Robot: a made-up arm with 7 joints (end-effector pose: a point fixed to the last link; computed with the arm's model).
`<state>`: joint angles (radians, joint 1 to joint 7).
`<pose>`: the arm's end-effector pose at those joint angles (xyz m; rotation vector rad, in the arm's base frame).
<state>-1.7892 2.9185 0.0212 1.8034 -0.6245 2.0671 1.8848</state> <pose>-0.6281 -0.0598 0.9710 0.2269 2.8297 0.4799</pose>
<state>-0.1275 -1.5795 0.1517 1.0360 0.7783 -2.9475 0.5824</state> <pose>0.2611 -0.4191 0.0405 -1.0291 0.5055 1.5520</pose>
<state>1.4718 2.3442 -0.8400 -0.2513 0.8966 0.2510 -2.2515</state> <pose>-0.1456 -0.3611 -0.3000 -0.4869 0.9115 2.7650</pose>
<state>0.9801 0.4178 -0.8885 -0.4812 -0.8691 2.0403 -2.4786</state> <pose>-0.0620 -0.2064 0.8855 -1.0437 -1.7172 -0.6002</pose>
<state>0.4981 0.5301 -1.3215 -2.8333 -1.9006 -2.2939 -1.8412</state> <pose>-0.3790 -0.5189 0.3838 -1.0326 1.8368 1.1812</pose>
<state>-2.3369 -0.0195 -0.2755 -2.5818 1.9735 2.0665 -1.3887</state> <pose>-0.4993 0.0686 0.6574 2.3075 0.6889 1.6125</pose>
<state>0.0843 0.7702 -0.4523 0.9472 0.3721 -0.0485 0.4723</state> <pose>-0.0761 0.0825 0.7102 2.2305 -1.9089 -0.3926</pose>
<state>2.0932 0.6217 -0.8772 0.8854 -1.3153 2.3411 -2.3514</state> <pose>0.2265 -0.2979 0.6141 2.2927 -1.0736 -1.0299</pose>
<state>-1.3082 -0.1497 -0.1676 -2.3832 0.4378 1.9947 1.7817</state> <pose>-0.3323 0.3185 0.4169 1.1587 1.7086 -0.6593</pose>
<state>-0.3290 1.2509 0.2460 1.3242 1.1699 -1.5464 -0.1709</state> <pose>-0.6079 -0.0595 0.2774 -0.9728 1.4778 -0.9392</pose>
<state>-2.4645 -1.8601 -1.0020 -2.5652 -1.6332 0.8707 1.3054</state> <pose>-0.5257 -0.1139 0.5670 -0.3658 1.4729 -0.6215</pose>
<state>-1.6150 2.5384 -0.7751 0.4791 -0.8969 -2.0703 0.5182</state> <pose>-0.3914 0.0725 0.8644 -2.2761 1.3404 -0.2991</pose>
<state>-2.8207 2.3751 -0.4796 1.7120 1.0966 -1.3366 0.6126</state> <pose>0.2041 0.4317 0.5427 0.3049 -1.7916 0.2906</pose>
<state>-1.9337 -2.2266 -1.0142 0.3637 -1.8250 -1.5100 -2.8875</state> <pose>-0.6029 -0.1030 1.1409 -1.9558 0.9577 -1.3625</pose>
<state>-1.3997 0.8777 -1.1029 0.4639 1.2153 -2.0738 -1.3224</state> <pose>-0.4073 0.5112 0.3771 -0.4057 1.9808 -2.1032</pose>
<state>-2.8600 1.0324 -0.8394 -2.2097 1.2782 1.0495 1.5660</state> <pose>0.1954 0.3243 0.3894 2.3182 0.0718 -1.0835</pose>
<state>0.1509 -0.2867 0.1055 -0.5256 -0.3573 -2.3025 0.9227</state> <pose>0.3512 0.1621 0.1102 -0.8273 -0.6624 1.8596</pose>
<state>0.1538 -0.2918 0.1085 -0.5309 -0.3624 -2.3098 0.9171</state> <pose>0.3491 0.1609 0.1076 -0.8219 -0.6555 1.8648</pose>
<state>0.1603 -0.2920 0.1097 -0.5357 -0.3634 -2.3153 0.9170</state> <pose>0.3483 0.1619 0.1072 -0.8208 -0.6541 1.8671</pose>
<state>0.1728 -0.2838 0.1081 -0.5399 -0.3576 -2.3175 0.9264</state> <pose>0.3496 0.1661 0.1104 -0.8273 -0.6617 1.8645</pose>
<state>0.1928 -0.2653 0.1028 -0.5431 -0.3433 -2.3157 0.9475</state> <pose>0.3532 0.1745 0.1184 -0.8426 -0.6810 1.8553</pose>
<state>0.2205 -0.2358 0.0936 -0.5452 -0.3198 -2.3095 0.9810</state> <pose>0.3589 0.1870 0.1318 -0.8662 -0.7129 1.8377</pose>
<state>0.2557 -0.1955 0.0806 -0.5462 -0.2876 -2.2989 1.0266</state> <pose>0.3653 0.2033 0.1512 -0.8955 -0.7577 1.8102</pose>
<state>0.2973 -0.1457 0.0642 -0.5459 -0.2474 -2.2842 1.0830</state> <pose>0.3711 0.2221 0.1764 -0.9269 -0.8141 1.7713</pose>
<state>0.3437 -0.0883 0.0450 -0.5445 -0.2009 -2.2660 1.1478</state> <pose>0.3747 0.2418 0.2067 -0.9553 -0.8794 1.7209</pose>
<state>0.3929 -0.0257 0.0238 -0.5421 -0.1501 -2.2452 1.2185</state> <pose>0.3750 0.2603 0.2403 -0.9765 -0.9497 1.6603</pose>
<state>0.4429 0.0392 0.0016 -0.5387 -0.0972 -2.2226 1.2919</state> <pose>0.3716 0.2760 0.2752 -0.9871 -1.0206 1.5923</pose>
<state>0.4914 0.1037 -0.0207 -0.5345 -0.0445 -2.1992 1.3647</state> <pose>0.3650 0.2878 0.3087 -0.9861 -1.0876 1.5213</pose>
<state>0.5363 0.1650 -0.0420 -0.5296 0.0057 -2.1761 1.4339</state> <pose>0.3562 0.2954 0.3388 -0.9747 -1.1471 1.4519</pose>
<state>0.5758 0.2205 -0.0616 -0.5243 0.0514 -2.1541 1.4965</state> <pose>0.3466 0.2993 0.3639 -0.9554 -1.1969 1.3881</pose>
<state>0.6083 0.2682 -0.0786 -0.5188 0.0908 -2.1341 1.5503</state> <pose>0.3374 0.3005 0.3834 -0.9324 -1.2361 1.3335</pose>
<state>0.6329 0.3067 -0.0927 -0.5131 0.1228 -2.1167 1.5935</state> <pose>0.3295 0.3003 0.3976 -0.9092 -1.2653 1.2899</pose>
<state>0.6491 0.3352 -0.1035 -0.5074 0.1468 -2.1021 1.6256</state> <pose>0.3236 0.2995 0.4070 -0.8893 -1.2853 1.2576</pose>
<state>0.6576 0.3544 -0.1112 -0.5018 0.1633 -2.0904 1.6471</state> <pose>0.3198 0.2987 0.4127 -0.8742 -1.2982 1.2358</pose>
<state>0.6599 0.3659 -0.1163 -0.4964 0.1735 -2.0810 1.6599</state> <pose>0.3176 0.2983 0.4158 -0.8638 -1.3060 1.2224</pose>
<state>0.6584 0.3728 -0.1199 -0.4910 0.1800 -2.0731 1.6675</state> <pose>0.3165 0.2981 0.4173 -0.8565 -1.3107 1.2139</pose>
